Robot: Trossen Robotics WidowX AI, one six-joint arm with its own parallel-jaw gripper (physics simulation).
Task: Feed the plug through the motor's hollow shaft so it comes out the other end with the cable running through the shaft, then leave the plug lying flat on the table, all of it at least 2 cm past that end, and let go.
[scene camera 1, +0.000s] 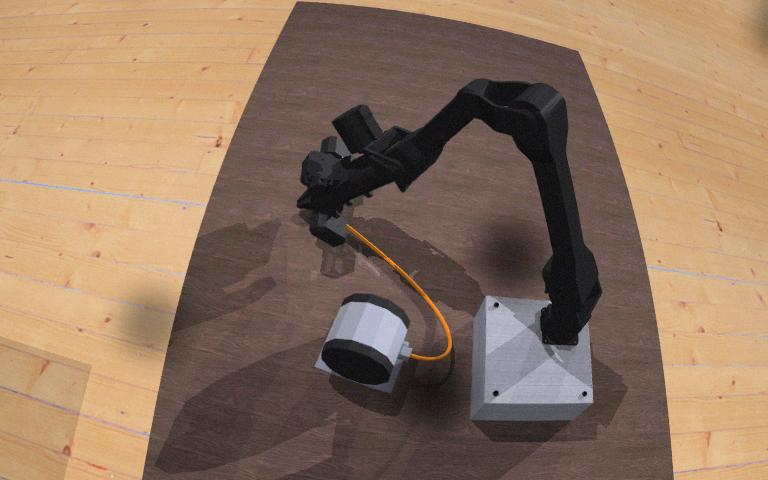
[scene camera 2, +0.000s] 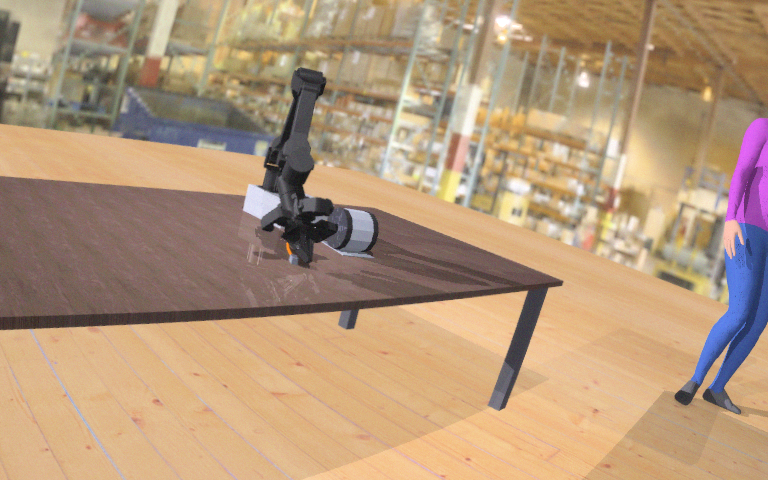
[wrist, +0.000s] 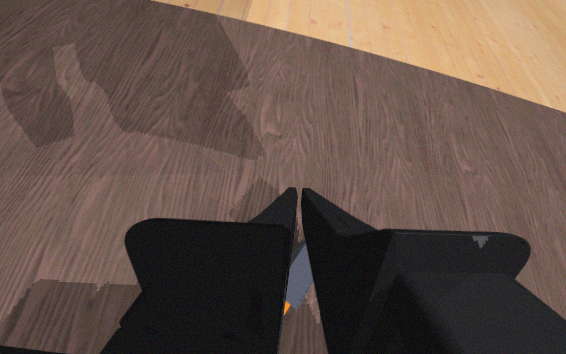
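Seen in the pictures: gripper, between the fingertips: (scene camera 1: 298,204) (scene camera 2: 308,262) (wrist: 298,195); arm's base, origin of its link: (scene camera 1: 559,327) (scene camera 2: 272,190).
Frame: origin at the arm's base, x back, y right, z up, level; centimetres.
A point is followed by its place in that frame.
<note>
The motor (scene camera 1: 368,325) @(x -29.7, y -4.1, z 2.5 cm) (scene camera 2: 363,230) @(x -34.5, y -2.7, z -1.2 cm), a pale cylinder with black end bands, lies on its plate; its shaft opening cannot be made out. The orange cable (scene camera 1: 416,284) @(x -22.3, y 9.8, z -7.1 cm) (scene camera 2: 288,249) @(x -32.5, y 18.5, z -7.1 cm) (wrist: 286,308) @(x -37.6, y 22.0, z -6.7 cm) leaves the motor's side, bends round and runs to the plug under my gripper. The blue-grey plug (scene camera 2: 293,259) @(x -40.4, y 23.7, z -6.7 cm) (wrist: 300,280) @(x -39.0, y 22.5, z -6.4 cm) is low at the table; the fingers hide it in scene camera 1. My gripper (scene camera 1: 301,203) @(x -43.4, y 22.1, z -6.3 cm) (scene camera 2: 307,262) @(x -43.4, y 22.1, z -6.3 cm) (wrist: 298,195) @(x -43.4, y 22.1, z -6.3 cm) is shut, with a thin slit between its tips. The plug shows beneath and behind this slit in the wrist view, and beside the fingertips in scene camera 2, not between them.
The dark table (scene camera 1: 430,62) @(x -20.7, y 75.3, z -7.7 cm) (scene camera 2: 113,254) @(x -35.8, y 64.7, z -7.7 cm) has its edge beyond the fingertips in the wrist view. The arm stands on a silver box (scene camera 1: 512,356) @(x -8.3, y -5.6, z -0.1 cm) (scene camera 2: 258,201) @(x -0.8, y 4.8, z -3.4 cm), to the right of the motor in scene camera 1. A person (scene camera 2: 756,192) stands beyond the table.
</note>
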